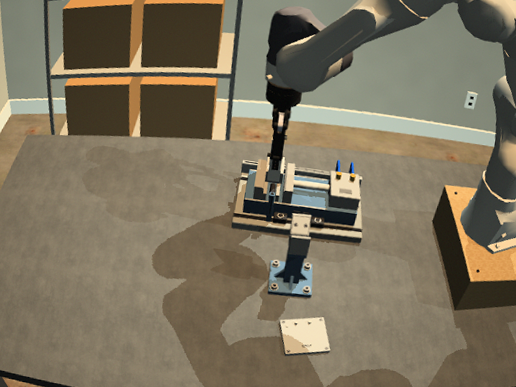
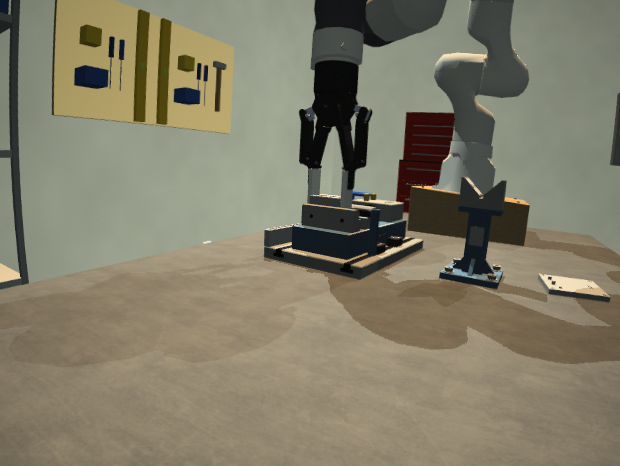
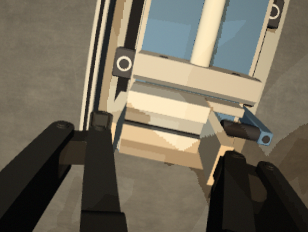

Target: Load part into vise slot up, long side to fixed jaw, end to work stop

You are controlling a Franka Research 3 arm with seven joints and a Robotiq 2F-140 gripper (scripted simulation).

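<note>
My gripper is now 2 cm above the part. From my hand the other things lie so: fixed jaw (4 cm below, 3 cm ahead, 1 cm to the left); moving jaw (4 cm below, 3 cm to the left, 3 cm behind); work stop rod (7 cm to the left, 3 cm below, 1 cm ahead).
</note>
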